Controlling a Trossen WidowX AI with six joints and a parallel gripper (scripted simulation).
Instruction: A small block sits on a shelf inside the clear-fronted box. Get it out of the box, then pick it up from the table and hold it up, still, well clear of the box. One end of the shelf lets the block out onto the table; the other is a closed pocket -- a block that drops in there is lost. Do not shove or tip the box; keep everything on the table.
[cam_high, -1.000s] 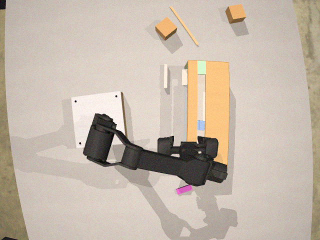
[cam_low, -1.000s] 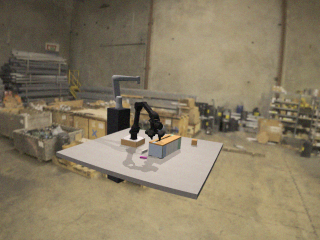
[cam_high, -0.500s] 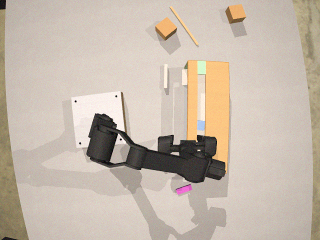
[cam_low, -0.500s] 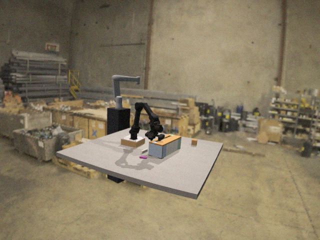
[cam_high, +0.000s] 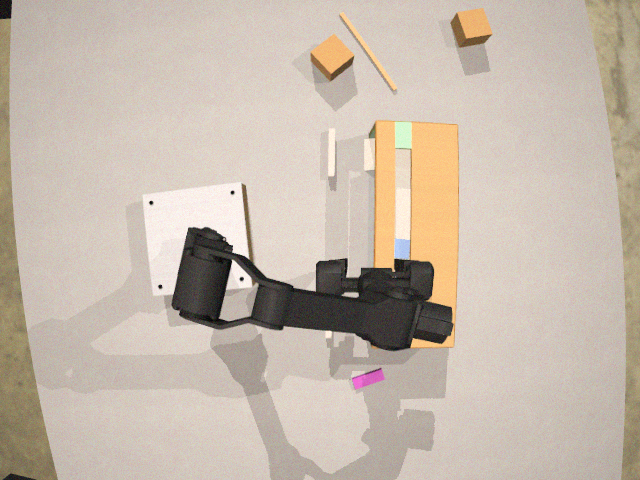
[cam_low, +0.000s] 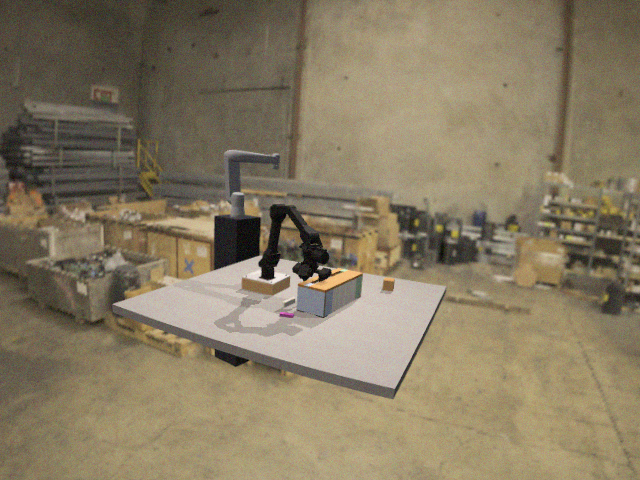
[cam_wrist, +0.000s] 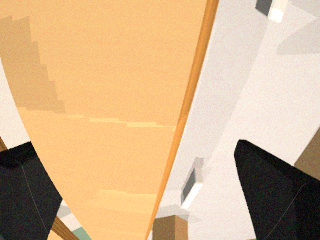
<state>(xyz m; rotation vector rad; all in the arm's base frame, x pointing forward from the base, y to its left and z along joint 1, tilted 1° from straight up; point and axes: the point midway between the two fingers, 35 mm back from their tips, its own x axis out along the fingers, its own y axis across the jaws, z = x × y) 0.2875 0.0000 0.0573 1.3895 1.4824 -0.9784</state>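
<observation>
Right now the light-blue block is 5 cm ahead of my gripper tip and 3 cm to the left of it. Also, from my gripper tip: thin stick (2 cm behind, 41 cm to the left, 8 cm below); box (3 cm ahead, 5 cm to the left, 2 cm below).
</observation>
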